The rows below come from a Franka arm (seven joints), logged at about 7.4 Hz.
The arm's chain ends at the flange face. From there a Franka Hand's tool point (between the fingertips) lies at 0.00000 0.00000 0.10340 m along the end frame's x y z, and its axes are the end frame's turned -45 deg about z.
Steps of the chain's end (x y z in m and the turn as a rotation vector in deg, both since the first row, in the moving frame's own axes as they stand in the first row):
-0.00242, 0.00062, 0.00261, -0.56, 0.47, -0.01
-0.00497, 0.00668, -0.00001, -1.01, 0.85, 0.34
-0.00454, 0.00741, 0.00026, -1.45, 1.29, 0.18
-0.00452, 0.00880, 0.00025, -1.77, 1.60, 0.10
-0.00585, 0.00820, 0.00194, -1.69, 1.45, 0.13
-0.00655, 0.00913, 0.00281, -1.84, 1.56, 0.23
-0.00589, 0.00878, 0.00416, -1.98, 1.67, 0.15
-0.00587, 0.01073, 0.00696, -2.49, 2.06, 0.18
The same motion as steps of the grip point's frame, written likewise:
-0.00226, 0.00004, 0.00260, -0.73, -0.06, -0.01
-0.00845, 0.00358, -0.00004, -1.32, -0.11, 0.34
-0.00866, 0.00552, 0.00020, -1.94, -0.11, 0.18
-0.00964, 0.00733, 0.00016, -2.38, -0.12, 0.10
-0.01025, 0.00567, 0.00186, -2.22, -0.17, 0.13
-0.01145, 0.00616, 0.00272, -2.40, -0.20, 0.23
-0.01077, 0.00670, 0.00405, -2.58, -0.22, 0.15
-0.01230, 0.00924, 0.00680, -3.22, -0.30, 0.18

